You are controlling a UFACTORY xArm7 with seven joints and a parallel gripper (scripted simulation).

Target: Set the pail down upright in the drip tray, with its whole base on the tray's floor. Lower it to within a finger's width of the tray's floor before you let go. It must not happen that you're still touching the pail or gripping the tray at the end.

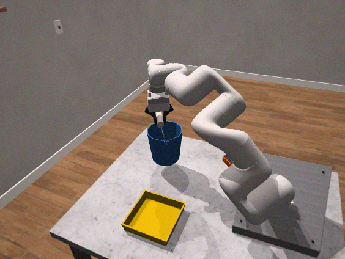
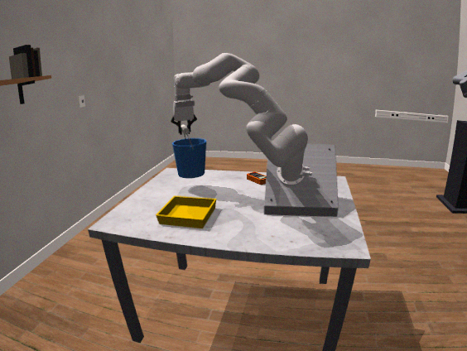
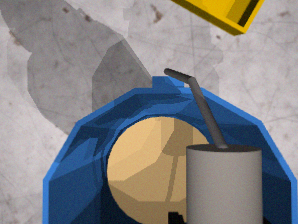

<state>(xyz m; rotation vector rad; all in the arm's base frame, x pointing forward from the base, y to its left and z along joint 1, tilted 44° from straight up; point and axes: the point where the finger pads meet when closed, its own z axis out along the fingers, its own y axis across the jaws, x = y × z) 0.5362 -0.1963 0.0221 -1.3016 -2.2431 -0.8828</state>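
The blue pail is 1 cm behind my hand, 1 cm to the right of it and 9 cm below it. Also, from my hand: wire handle: 1 cm behind, 3 cm below; then yellow drip tray: 10 cm behind, 31 cm to the left, 30 cm below.
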